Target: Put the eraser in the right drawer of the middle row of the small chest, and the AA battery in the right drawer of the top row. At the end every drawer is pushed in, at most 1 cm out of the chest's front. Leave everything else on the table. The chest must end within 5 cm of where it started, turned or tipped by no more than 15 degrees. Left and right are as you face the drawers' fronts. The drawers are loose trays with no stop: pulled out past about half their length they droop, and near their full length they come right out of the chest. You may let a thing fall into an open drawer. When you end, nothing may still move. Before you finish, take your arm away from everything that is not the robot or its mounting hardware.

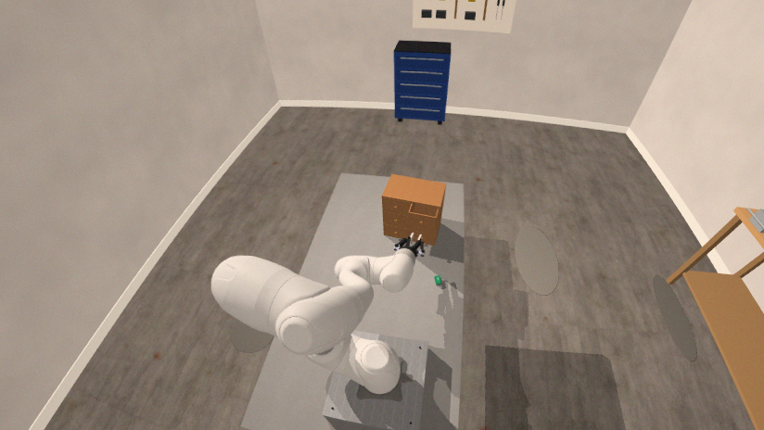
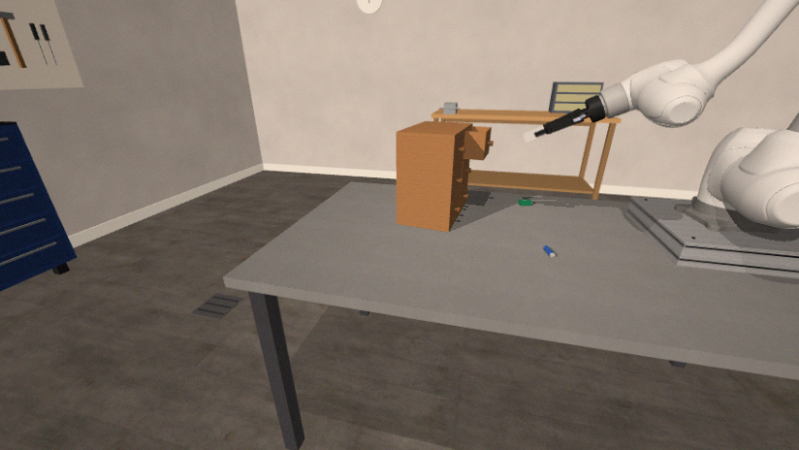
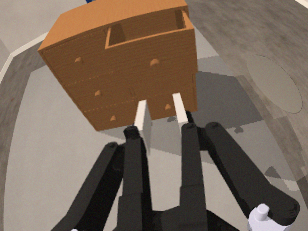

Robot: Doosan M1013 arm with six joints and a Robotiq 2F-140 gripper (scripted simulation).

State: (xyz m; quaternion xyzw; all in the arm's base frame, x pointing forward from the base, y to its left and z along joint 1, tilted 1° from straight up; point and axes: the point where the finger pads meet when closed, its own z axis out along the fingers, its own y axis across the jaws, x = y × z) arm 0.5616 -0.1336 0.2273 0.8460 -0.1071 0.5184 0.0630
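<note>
Right now the blue AA battery is 29 cm below my hand, 28 cm to the left of it and 2 cm behind it.
</note>
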